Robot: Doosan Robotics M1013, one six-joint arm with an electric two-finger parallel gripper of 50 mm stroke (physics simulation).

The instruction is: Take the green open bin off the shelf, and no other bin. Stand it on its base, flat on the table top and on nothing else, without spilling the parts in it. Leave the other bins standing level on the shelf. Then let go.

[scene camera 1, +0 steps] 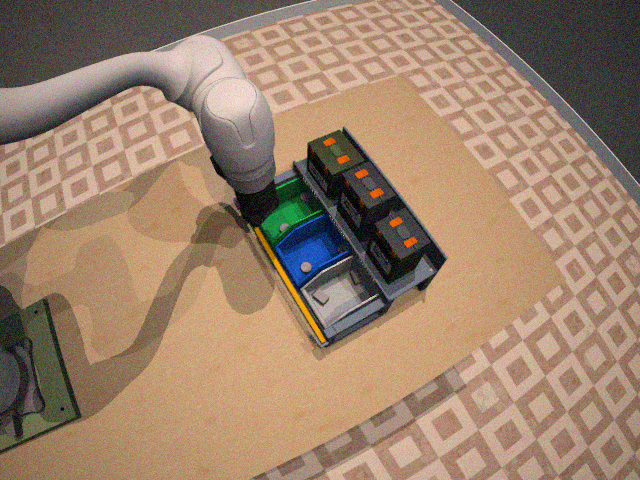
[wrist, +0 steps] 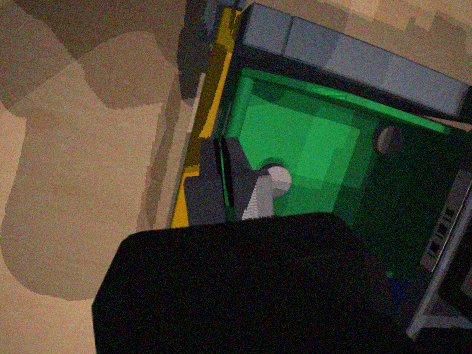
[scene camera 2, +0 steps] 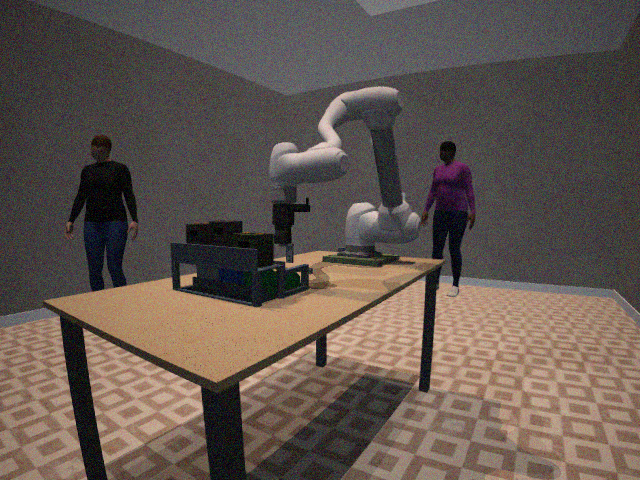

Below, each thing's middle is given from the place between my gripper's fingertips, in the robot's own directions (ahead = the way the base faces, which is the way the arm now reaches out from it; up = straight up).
Labels:
Right now the green open bin (scene camera 1: 291, 210) is 90 mm ahead of my hand, 10 mm to the left of it and 40 mm below it. Also, from my hand: blue bin (scene camera 1: 317, 241): 100 mm ahead, 110 mm to the right, 40 mm below.

